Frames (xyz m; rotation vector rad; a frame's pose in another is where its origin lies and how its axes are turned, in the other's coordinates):
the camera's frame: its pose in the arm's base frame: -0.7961 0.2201 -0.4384 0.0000 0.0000 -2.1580
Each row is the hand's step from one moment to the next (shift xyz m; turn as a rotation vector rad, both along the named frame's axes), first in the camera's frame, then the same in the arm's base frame.
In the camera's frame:
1: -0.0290 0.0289 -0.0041 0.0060 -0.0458 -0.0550
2: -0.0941 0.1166 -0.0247 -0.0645 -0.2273 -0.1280
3: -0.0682 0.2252 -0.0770 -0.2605 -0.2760 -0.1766
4: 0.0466 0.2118 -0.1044 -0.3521 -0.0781 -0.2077
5: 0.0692 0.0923 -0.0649 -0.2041 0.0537 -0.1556
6: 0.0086 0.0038 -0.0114 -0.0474 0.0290 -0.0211
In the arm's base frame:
1: 0.0401 0.0081 -0.0041 -0.0415 0.0204 -0.0550
2: 0.1492 0.0137 -0.0247 -0.1535 0.1796 -0.1280
3: 0.2253 -0.0680 -0.0770 -0.0854 0.3698 -0.1766
4: 0.1505 -0.1561 -0.1044 0.1301 0.3364 -0.2077
5: 0.0385 -0.1087 -0.0649 0.1578 0.1402 -0.1556
6: -0.0016 -0.0093 -0.0114 0.0504 0.0234 -0.0211

